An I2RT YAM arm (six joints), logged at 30 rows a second.
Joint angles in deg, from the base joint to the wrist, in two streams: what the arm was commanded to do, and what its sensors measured. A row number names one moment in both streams.
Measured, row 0:
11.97, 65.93, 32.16, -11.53, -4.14, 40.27
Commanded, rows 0 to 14:
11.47, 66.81, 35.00, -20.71, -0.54, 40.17
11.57, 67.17, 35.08, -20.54, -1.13, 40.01
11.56, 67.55, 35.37, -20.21, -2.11, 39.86
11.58, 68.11, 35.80, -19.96, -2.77, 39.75
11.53, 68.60, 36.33, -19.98, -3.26, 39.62
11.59, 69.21, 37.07, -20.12, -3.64, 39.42
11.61, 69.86, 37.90, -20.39, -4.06, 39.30
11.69, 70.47, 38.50, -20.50, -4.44, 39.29
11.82, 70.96, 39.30, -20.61, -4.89, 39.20
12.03, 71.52, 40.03, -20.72, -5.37, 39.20
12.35, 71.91, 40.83, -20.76, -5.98, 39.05
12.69, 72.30, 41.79, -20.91, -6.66, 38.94
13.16, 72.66, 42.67, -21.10, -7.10, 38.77
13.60, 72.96, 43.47, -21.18, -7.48, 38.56
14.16, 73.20, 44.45, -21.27, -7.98, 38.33
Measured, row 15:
12.80, 72.60, 41.21, -19.75, -5.78, 39.97
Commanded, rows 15 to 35:
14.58, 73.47, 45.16, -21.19, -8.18, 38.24
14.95, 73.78, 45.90, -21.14, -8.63, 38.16
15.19, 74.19, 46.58, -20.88, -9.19, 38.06
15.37, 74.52, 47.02, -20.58, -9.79, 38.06
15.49, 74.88, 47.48, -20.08, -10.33, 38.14
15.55, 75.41, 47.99, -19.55, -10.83, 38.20
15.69, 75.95, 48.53, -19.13, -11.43, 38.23
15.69, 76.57, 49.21, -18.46, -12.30, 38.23
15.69, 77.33, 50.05, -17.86, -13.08, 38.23
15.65, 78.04, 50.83, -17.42, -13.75, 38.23
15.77, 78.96, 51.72, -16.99, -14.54, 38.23
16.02, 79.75, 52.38, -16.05, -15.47, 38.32
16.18, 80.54, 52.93, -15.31, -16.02, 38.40
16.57, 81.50, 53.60, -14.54, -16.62, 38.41
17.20, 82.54, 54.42, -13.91, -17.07, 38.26
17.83, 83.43, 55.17, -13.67, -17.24, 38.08
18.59, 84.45, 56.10, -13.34, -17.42, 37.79
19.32, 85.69, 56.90, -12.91, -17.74, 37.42
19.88, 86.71, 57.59, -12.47, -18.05, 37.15
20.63, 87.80, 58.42, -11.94, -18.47, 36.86
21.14, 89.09, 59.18, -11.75, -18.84, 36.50
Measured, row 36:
19.68, 86.78, 55.81, -15.86, -17.23, 38.48
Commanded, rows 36 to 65:
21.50, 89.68, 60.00, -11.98, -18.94, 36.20
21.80, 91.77, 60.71, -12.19, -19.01, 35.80
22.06, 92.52, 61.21, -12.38, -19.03, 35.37
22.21, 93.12, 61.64, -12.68, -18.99, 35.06
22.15, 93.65, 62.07, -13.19, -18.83, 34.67
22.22, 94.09, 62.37, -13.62, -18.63, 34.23
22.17, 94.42, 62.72, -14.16, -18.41, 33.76
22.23, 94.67, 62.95, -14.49, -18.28, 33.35
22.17, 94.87, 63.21, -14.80, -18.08, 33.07
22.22, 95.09, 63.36, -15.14, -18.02, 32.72
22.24, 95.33, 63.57, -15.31, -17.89, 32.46
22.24, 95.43, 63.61, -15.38, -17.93, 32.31
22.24, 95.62, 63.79, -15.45, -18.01, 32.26
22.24, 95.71, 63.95, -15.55, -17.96, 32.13
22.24, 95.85, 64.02, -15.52, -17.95, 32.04
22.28, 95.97, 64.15, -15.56, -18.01, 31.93
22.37, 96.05, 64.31, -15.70, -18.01, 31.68
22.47, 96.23, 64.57, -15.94, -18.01, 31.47
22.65, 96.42, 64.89, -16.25, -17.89, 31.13
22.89, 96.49, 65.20, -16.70, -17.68, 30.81
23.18, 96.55, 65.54, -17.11, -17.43, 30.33
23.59, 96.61, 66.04, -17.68, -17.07, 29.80
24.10, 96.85, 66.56, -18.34, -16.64, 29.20
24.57, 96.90, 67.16, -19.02, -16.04, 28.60
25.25, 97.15, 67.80, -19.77, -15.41, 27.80
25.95, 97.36, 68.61, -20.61, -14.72, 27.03
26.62, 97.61, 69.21, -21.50, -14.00, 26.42
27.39, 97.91, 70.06, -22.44, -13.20, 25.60
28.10, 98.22, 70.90, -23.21, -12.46, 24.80
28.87, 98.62, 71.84, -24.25, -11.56, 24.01
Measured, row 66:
27.07, 97.60, 68.97, -20.01, -14.85, 28.18
